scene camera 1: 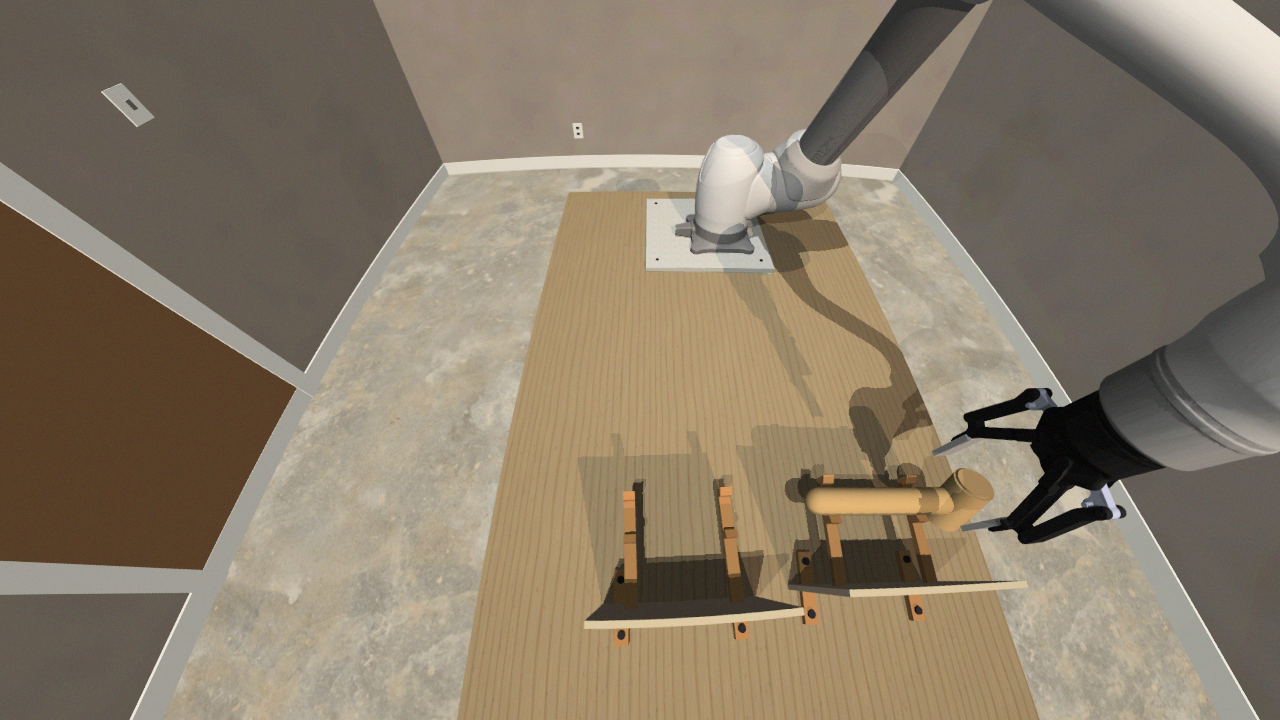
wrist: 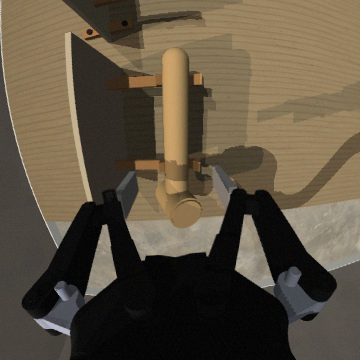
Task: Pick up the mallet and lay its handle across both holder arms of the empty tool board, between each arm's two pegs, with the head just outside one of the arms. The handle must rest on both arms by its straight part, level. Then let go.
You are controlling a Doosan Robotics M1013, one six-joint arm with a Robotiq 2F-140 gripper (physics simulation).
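Pixels of known places: gripper, fingertip midpoint: [scene camera 1: 954,488] [wrist: 174,178]; arm's base, origin of the base link: [scene camera 1: 718,235].
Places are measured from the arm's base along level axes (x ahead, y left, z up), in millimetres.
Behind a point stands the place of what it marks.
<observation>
The tan mallet [scene camera 1: 872,500] {x 772, y 121, z 115 mm} [wrist: 175,110] {x 769, y 123, z 115 mm} lies across both orange holder arms of the right tool board [scene camera 1: 939,589] {x 893, y 132, z 182 mm} [wrist: 75,125] {x 892, y 126, z 182 mm}. Its handle crosses the left arm [scene camera 1: 834,541] {x 823, y 67, z 72 mm} [wrist: 135,81] {x 833, y 66, z 72 mm} and the right arm [scene camera 1: 920,541] {x 835, y 214, z 72 mm} [wrist: 137,164] {x 849, y 216, z 72 mm}, looks level, and appears to lie between the pegs; the contact underneath is hidden. The mallet head [scene camera 1: 964,501] {x 787, y 267, z 130 mm} [wrist: 186,212] {x 763, y 286, z 141 mm} is just outside the right arm. My gripper [scene camera 1: 950,489] {x 776, y 204, z 186 mm} [wrist: 174,178] {x 776, y 204, z 186 mm} is open, its fingers apart from the mallet on either side, near the head end of the handle.
A second tool board [scene camera 1: 693,619] {x 902, y -173, z 182 mm} [wrist: 85,15] {x 897, y -47, z 107 mm} stands to the left in the scene view, with bare arms [scene camera 1: 630,555] {x 831, y -247, z 72 mm} [scene camera 1: 732,564] {x 846, y -97, z 73 mm}. The boards stand on a wooden mat [scene camera 1: 626,358] {x 429, y -265, z -15 mm}. The robot base plate [scene camera 1: 666,250] {x 72, y -159, z -1 mm} is at the back.
</observation>
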